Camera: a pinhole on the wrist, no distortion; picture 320 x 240 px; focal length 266.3 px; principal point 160.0 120.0 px. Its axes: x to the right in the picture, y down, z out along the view. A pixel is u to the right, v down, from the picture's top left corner.
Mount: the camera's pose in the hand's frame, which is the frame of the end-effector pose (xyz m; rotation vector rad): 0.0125 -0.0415 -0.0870 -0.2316 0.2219 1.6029
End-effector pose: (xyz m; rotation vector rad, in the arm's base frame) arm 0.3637 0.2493 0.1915 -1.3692 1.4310 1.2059
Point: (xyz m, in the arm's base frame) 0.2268 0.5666 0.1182
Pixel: 179 117
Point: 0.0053 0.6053 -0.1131
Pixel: 239 9
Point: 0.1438 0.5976 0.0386
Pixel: 202 76
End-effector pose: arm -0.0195 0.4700 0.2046 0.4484 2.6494 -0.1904
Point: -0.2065 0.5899 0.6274
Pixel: behind the camera
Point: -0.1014 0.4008 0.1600
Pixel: outside the picture
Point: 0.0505 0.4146 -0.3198
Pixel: 100 52
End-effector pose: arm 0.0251 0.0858 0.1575 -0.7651 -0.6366 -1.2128
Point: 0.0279 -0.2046 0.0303
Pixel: behind the camera
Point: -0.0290 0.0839 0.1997
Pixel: 30 100
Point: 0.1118 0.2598 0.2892
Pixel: 192 106
